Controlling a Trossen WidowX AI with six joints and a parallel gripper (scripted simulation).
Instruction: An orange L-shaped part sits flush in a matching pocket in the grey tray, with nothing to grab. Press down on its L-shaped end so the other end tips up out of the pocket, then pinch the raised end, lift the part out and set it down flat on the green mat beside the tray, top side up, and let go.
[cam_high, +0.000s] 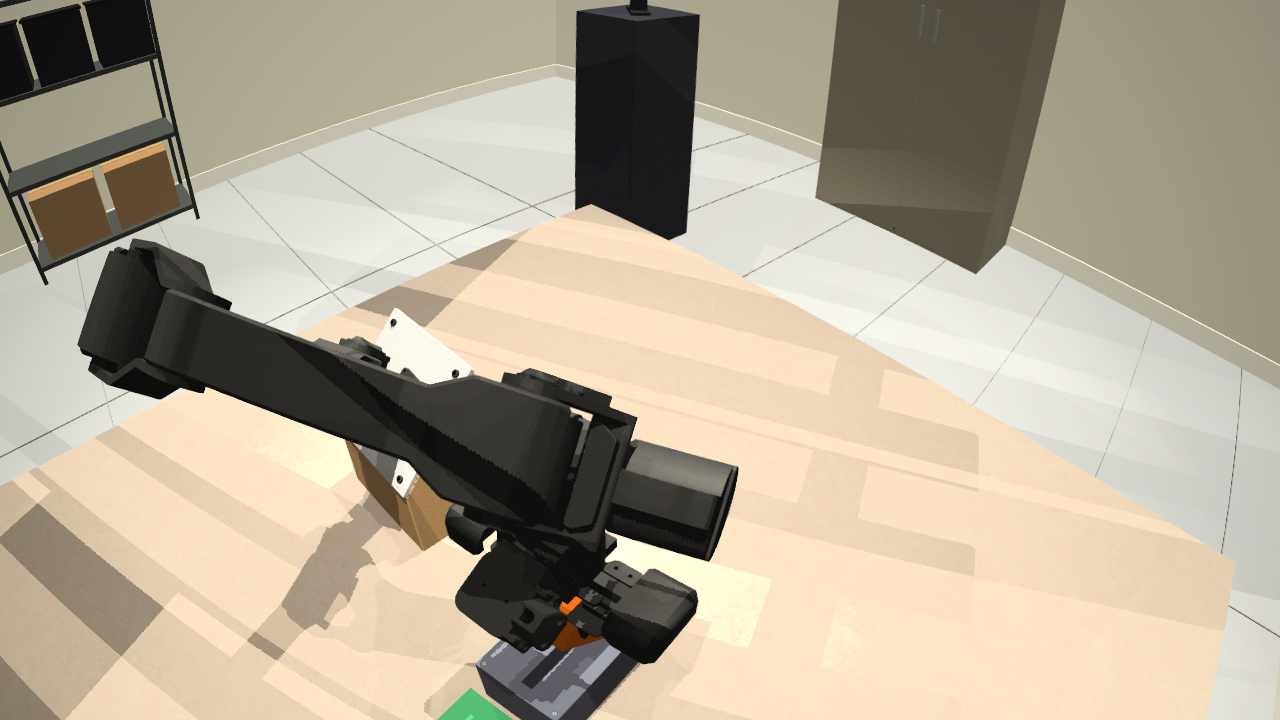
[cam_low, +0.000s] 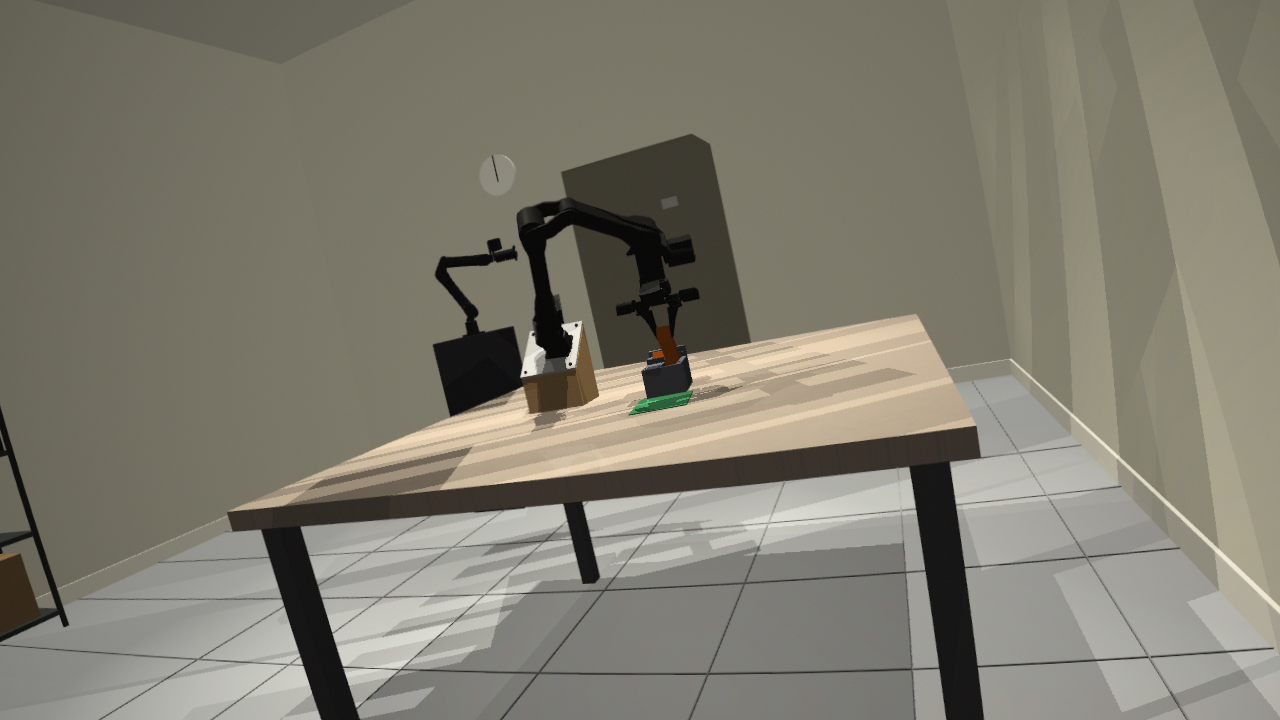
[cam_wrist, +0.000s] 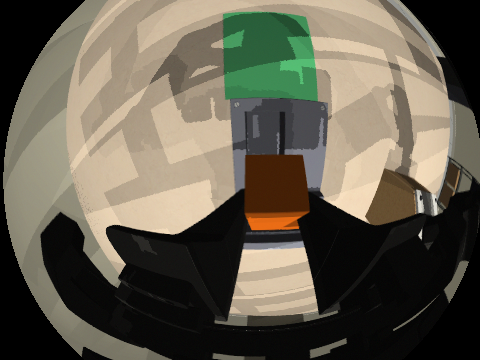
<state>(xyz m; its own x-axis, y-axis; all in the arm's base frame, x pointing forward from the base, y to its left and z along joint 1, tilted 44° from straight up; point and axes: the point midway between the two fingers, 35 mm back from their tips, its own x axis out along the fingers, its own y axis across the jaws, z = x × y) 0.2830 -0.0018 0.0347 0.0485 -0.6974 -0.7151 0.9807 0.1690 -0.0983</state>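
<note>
The green mat is 10 mm ahead of my gripper tip, 140 mm to the right of it and 130 mm below it. Also, from my gripper tip: orange L-shaped part 20 mm behind, 30 mm to the left, 30 mm below.
</note>
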